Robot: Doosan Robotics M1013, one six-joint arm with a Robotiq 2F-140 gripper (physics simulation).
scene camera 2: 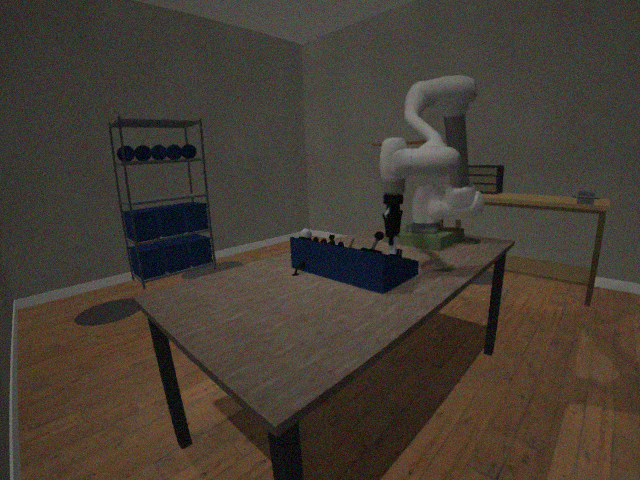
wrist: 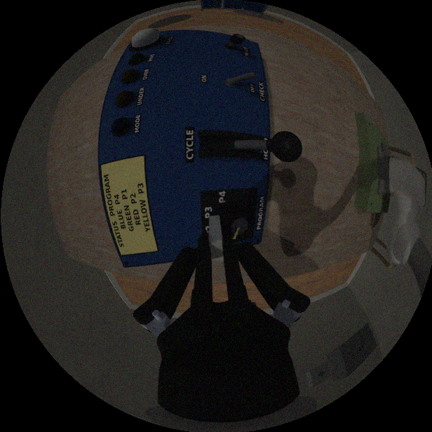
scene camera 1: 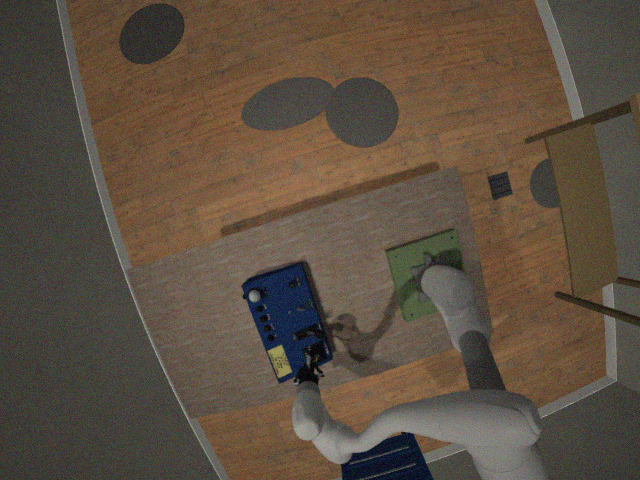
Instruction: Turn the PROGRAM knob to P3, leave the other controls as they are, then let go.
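Where they show: gripper, fingertip midpoint: (scene camera 2: 392, 253) (scene camera 1: 309, 357); arm's base, link origin: (scene camera 2: 426, 231) (scene camera 1: 431, 279).
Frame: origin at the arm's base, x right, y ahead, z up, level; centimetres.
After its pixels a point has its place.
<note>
The blue control box (scene camera 1: 281, 302) {x 13.9, y 69.3, z 4.4 cm} (scene camera 2: 338, 264) {x -1.4, y 82.9, z 1.3 cm} (wrist: 165, 112) lies on the table. The PROGRAM knob (wrist: 240, 224) is a round dark knob with a yellow pointer line, on a black plate at the box's near right part in the wrist view. The line points down and slightly left there, away from the P4 mark (wrist: 222, 196). The P3 mark (wrist: 208, 212) shows beside the fingers; the marks below it are partly hidden. My gripper (scene camera 1: 312, 359) {x -15.9, y 66.3, z 4.4 cm} (scene camera 2: 391, 249) {x -15.9, y 66.3, z 4.4 cm} (wrist: 214, 224) is shut and empty, pointing down just left of the knob in the wrist view. Whether it touches the knob, I cannot tell.
The CYCLE lever's black ball (scene camera 2: 378, 235) {x -4.7, y 59.2, z 9.1 cm} (wrist: 285, 146) stands close beyond the knob. Further along are the CHECK switch (wrist: 241, 79), a white dome (scene camera 1: 254, 296) {x 22.0, y 77.2, z 12.3 cm} (scene camera 2: 305, 233) {x 19.9, y 79.7, z 10.8 cm} (wrist: 145, 38) and several small black controls. A yellow card (scene camera 1: 279, 361) {x -11.8, y 79.3, z 7.6 cm} (wrist: 130, 205) lies on the box.
</note>
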